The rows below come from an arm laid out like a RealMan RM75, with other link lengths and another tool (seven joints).
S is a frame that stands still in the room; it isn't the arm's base.
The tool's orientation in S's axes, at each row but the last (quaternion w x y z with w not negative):
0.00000 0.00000 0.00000 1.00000
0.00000 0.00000 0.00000 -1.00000
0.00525 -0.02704 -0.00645 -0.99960
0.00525 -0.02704 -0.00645 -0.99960
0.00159 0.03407 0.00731 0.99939
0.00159 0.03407 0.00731 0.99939
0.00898 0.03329 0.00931 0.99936
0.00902 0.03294 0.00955 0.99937
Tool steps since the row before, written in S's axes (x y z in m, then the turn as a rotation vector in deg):
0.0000 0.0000 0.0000 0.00 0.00 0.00
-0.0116 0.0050 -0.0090 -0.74 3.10 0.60
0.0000 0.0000 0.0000 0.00 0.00 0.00
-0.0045 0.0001 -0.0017 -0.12 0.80 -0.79
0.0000 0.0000 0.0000 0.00 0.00 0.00
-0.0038 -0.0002 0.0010 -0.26 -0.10 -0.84
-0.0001 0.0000 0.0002 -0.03 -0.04 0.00
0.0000 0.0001 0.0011 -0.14 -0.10 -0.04
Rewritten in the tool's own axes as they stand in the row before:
0.0000 0.0000 0.0000 0.00 0.00 0.00
0.0116 -0.0050 -0.0090 0.74 -3.10 0.60
0.0000 0.0000 0.0000 0.00 0.00 0.00
0.0044 -0.0002 -0.0019 0.07 -0.81 -0.78
0.0000 0.0000 0.0000 0.00 0.00 0.00
0.0039 0.0002 0.0007 0.20 0.09 -0.86
0.0001 0.0000 0.0002 0.03 0.04 0.00
0.0001 -0.0001 0.0011 0.14 0.10 -0.05

